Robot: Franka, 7 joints.
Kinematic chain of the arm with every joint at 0, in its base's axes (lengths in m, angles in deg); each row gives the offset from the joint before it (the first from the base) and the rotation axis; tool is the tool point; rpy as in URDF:
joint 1: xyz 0 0 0.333 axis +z
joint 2: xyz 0 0 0 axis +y
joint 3: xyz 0 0 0.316 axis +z
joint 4: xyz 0.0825 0 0 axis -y
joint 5: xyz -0.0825 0 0.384 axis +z
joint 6: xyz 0 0 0 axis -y
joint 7: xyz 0.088 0 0 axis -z
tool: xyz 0 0 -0.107 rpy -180 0 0
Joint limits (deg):
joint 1: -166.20..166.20
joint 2: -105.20..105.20
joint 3: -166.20..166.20
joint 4: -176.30..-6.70
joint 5: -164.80..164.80
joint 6: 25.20..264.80
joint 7: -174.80..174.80
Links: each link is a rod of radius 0.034 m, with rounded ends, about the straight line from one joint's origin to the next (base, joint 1, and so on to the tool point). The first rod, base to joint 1, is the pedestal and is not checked.
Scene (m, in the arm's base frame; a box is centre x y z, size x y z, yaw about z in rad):
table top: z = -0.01
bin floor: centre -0.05 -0.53 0 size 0.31 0.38 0.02 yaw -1.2
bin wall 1: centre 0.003 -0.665 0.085 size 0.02 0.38 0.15 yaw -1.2
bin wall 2: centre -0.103 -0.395 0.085 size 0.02 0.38 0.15 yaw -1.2
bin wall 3: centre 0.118 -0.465 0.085 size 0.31 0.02 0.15 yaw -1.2
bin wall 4: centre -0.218 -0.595 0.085 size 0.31 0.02 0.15 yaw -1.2
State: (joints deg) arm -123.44 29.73 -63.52 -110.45 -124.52 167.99 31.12
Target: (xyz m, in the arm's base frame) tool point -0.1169 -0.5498 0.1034
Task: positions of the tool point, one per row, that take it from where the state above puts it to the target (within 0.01 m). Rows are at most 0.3 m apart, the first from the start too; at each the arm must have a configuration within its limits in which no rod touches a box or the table.
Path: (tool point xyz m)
1: -0.5265 -0.2667 0.3089
2: -0.3528 -0.4550 0.3002
3: -0.1169 -0.5498 0.3111
4: -0.1166 -0.5599 0.2091
5: -0.1169 -0.5498 0.1034

